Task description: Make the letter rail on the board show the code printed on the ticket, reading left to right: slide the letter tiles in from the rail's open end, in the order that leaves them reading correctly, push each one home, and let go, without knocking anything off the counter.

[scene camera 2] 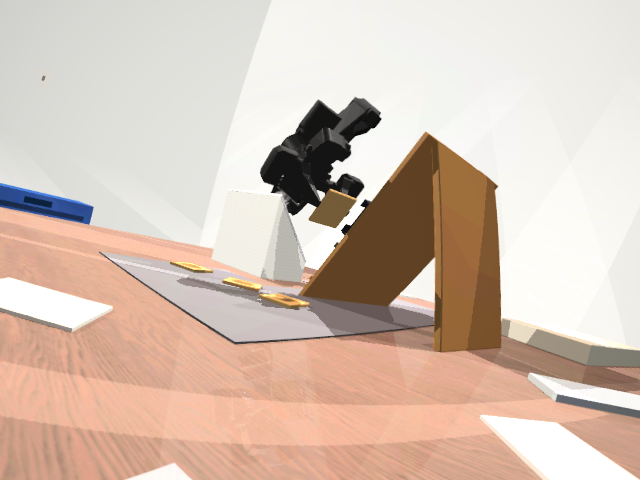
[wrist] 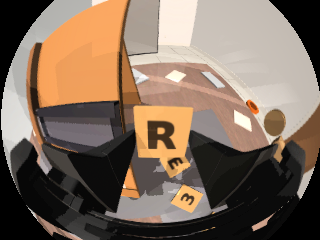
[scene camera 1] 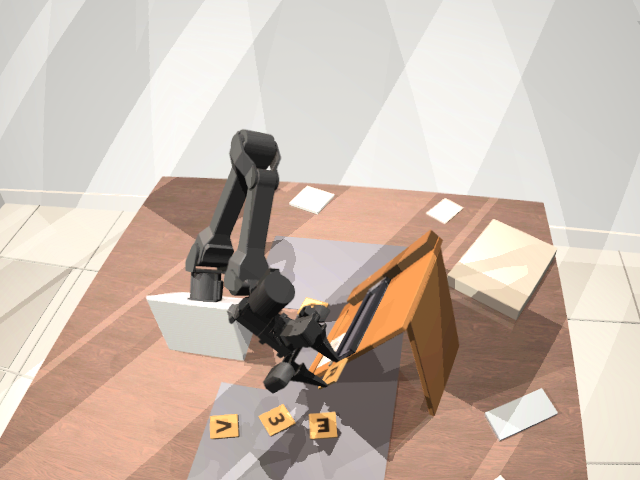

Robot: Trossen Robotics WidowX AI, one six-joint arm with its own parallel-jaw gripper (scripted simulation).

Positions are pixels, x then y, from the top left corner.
my gripper: holds a r tile (scene camera 2: 335, 205)
